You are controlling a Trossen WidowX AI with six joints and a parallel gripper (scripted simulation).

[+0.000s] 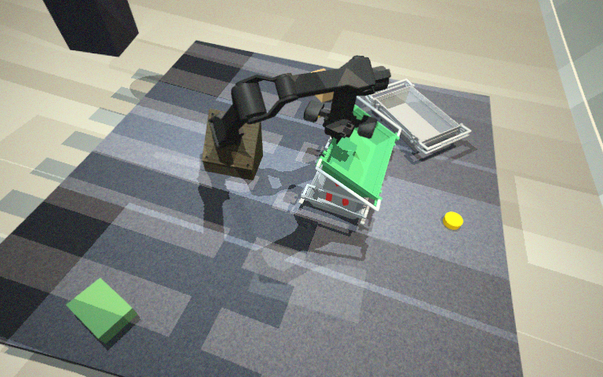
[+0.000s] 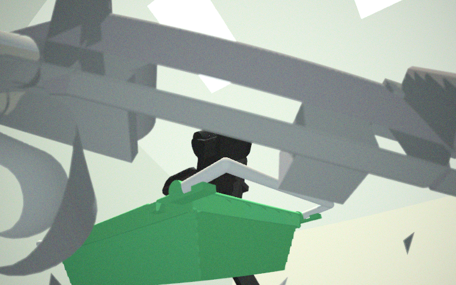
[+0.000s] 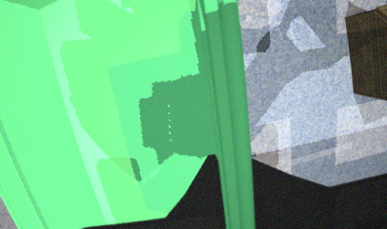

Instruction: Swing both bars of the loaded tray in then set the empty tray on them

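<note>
Right now the green tray is 8 cm ahead of my gripper tip and 2 cm to the right of it. From my gripper tip the other things lie so: orange box: 48 cm to the left, 15 cm below, 7 cm behind; then red block: 29 cm to the left, 17 cm below, 4 cm ahead; then green block: 49 cm to the right, 49 cm behind, 16 cm below.
</note>
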